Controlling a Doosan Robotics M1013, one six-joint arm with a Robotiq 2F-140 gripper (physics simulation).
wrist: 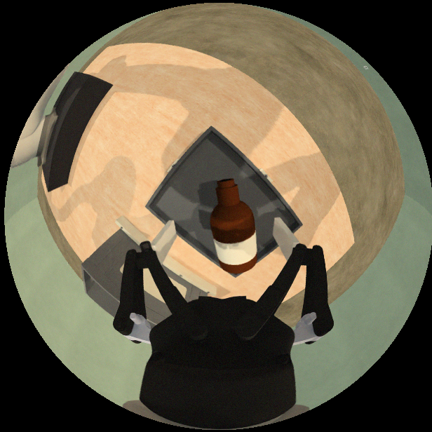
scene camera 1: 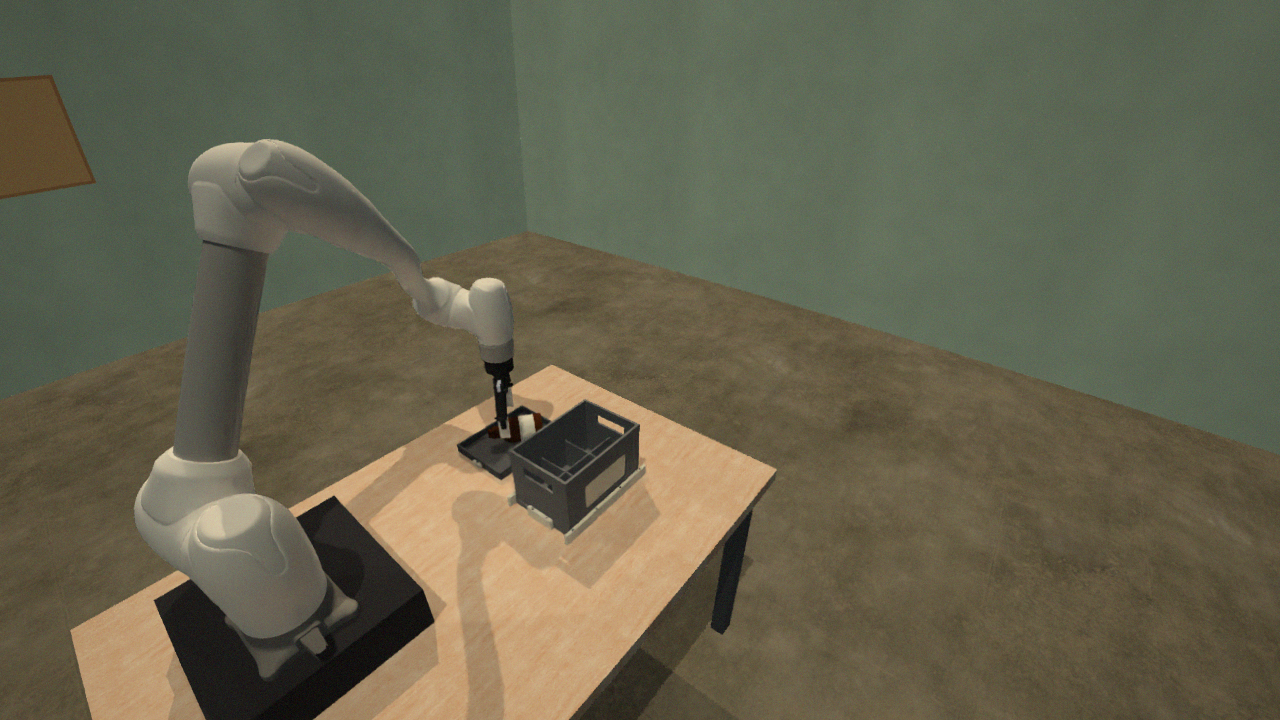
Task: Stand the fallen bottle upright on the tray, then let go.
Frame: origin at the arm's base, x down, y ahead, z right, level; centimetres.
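Seen in the pictures: gripper, between the fingertips: (scene camera 1: pixel 507 421); arm's base, origin of its link: (scene camera 1: pixel 293 616).
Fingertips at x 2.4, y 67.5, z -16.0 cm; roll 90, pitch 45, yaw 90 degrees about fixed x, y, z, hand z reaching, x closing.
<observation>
Pixels of each thing's top centre, then the offset from my fingertips to it. "spot": a spot on its surface instead. Level surfaces: height alone.
- brown bottle, centre of its top: (scene camera 1: pixel 513 419) dy +2.2, dx +0.6, dz +0.3 cm
- dark grey tray, a spot on its surface: (scene camera 1: pixel 477 458) spot: dy -11.8, dx +6.0, dz -0.2 cm
- grey divided crate, centre of its top: (scene camera 1: pixel 576 437) dy -1.6, dx -9.0, dz +28.3 cm
- wooden table, height of its surface: dx +8.5 cm
The brown bottle (scene camera 1: pixel 525 426) (wrist: pixel 234 225) with a cream label lies on its side over the dark grey tray (scene camera 1: pixel 477 458) (wrist: pixel 212 155). In the wrist view its neck points up the picture toward the tray's middle and its base is near the tray's lower corner. My gripper (scene camera 1: pixel 503 428) (wrist: pixel 223 227) is open, pointing down, with nothing held. In the wrist view the bottle shows between the two wide-apart finger pads, one on each side. Whether a pad touches it cannot be told; in the scene view the fingers partly hide the bottle.
A grey divided crate (scene camera 1: pixel 543 497) (wrist: pixel 102 260) stands right beside the tray, with pale strips (scene camera 1: pixel 605 506) (wrist: pixel 190 273) along its base. The arm's black base block (scene camera 1: pixel 375 573) (wrist: pixel 75 130) is at the other end of the wooden table (scene camera 1: pixel 698 465) (wrist: pixel 145 120). The table edge lies beyond the tray.
</observation>
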